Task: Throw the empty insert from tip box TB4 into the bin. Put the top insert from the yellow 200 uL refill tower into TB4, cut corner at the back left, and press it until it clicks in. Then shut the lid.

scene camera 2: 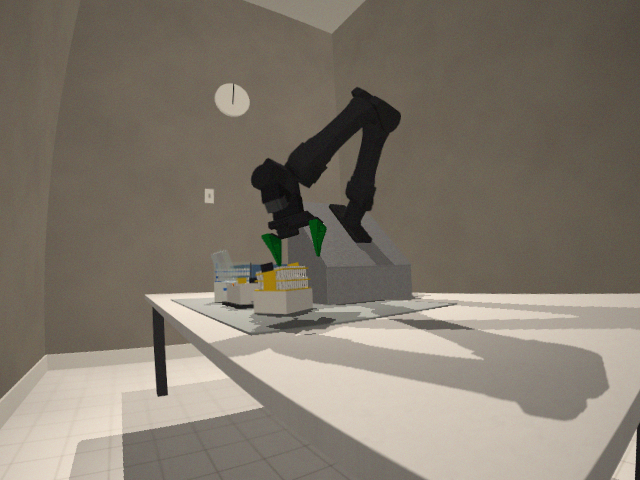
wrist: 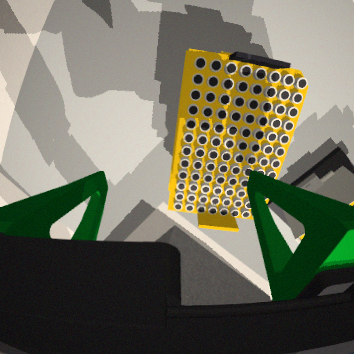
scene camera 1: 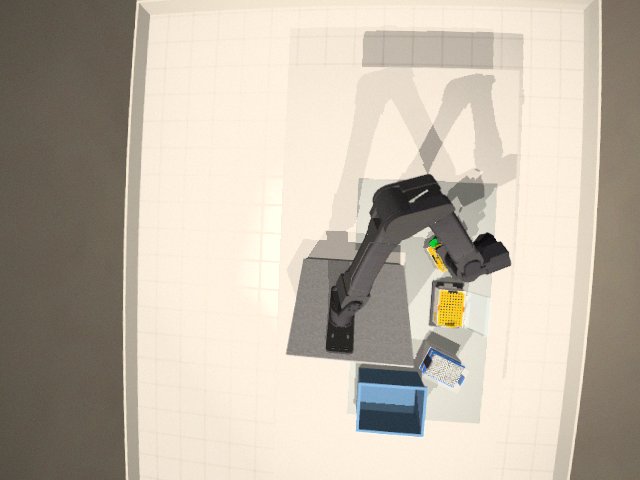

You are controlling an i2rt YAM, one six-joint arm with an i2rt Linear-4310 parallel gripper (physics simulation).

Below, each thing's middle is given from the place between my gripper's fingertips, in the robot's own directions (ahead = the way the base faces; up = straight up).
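Labels:
Blue-and-white tip box (scene camera 1: 436, 364): 50 mm below my hand, 390 mm to the right of it and 30 mm ahead of it. Blue bin (scene camera 1: 392, 402): 50 mm below my hand, 530 mm to the right of it and 130 mm behind it.

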